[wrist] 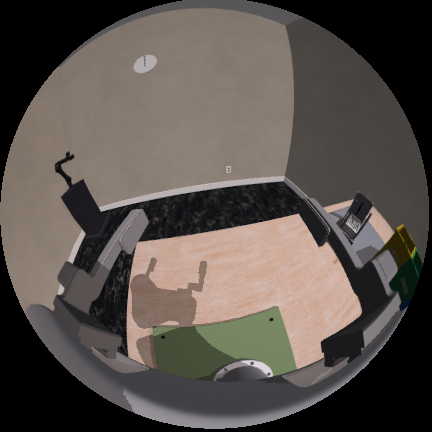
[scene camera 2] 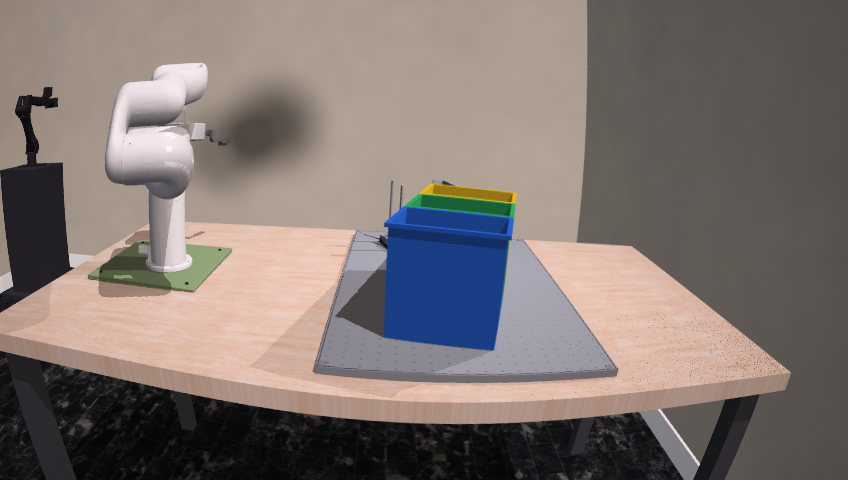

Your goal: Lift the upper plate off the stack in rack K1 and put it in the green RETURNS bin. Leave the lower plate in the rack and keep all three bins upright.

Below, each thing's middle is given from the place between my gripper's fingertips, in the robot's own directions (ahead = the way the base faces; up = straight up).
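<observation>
The blue bin (scene camera 2: 445, 271) is 16 cm below my hand, 59 cm ahead of it and 50 cm to the right. I see the green bin (scene camera 2: 447, 203) 16 cm below my hand as well, 62 cm ahead and 37 cm to the right, and the yellow bin (scene camera 2: 433, 189) is 16 cm below my hand too, at 65 cm ahead and 24 cm to the right.
</observation>
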